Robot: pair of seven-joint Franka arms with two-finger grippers.
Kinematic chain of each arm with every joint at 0, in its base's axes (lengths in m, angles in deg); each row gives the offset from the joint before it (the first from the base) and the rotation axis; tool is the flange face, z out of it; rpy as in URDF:
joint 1: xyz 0 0 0.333 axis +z
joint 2: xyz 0 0 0 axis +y
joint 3: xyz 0 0 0.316 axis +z
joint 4: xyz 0.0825 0 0 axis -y
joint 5: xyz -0.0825 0 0.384 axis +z
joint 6: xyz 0 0 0 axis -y
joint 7: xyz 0.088 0 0 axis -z
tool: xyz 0 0 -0.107 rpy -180 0 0
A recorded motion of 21 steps. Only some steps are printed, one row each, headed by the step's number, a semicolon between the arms.
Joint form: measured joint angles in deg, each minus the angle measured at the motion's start. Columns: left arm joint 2, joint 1, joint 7, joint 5, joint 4, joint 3, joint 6; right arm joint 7, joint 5, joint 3, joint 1, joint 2, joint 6, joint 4.
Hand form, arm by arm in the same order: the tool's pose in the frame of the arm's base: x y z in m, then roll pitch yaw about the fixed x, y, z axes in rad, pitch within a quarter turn. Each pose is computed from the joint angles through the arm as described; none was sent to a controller.
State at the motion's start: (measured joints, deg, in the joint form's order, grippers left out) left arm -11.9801 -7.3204 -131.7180 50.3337 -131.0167 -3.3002 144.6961; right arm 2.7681 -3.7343 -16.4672 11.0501 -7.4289 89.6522 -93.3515
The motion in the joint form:
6: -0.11 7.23 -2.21 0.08 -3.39 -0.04 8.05; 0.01 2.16 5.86 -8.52 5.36 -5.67 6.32
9: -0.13 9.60 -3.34 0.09 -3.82 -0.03 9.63; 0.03 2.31 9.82 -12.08 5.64 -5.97 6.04
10: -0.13 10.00 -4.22 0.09 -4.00 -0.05 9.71; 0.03 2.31 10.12 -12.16 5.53 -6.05 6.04
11: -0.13 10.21 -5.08 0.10 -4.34 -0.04 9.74; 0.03 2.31 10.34 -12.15 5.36 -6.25 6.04
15: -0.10 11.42 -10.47 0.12 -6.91 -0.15 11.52; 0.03 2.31 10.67 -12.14 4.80 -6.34 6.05
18: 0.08 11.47 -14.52 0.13 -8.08 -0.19 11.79; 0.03 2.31 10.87 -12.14 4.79 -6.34 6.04
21: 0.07 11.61 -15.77 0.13 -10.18 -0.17 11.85; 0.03 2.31 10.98 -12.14 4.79 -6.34 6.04
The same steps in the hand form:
6: 0.5053 -0.0538 0.4666 2.4296 -0.3238 1.7051; 0.5266 -0.0801 0.6589 3.1200 0.0167 -0.1921
9: 0.5061 -0.0356 0.4655 2.4166 -0.2978 1.7466; 0.5282 -0.0753 0.6538 3.1189 0.0312 -0.1854
10: 0.5057 -0.0324 0.4641 2.4156 -0.2876 1.7637; 0.5278 -0.0731 0.6547 3.1189 0.0307 -0.1816
11: 0.5047 -0.0305 0.4612 2.4180 -0.2787 1.7773; 0.5267 -0.0709 0.6560 3.1191 0.0312 -0.1776
15: 0.4966 -0.0239 0.4419 2.4294 -0.2102 1.8429; 0.5238 -0.0677 0.6611 3.1203 0.0229 -0.1717
18: 0.4925 -0.0242 0.4310 2.4398 -0.1681 1.8911; 0.5240 -0.0658 0.6611 3.1202 0.0229 -0.1682
21: 0.4839 -0.0229 0.4138 2.4717 -0.1648 1.9051; 0.5241 -0.0647 0.6611 3.1201 0.0229 -0.1663

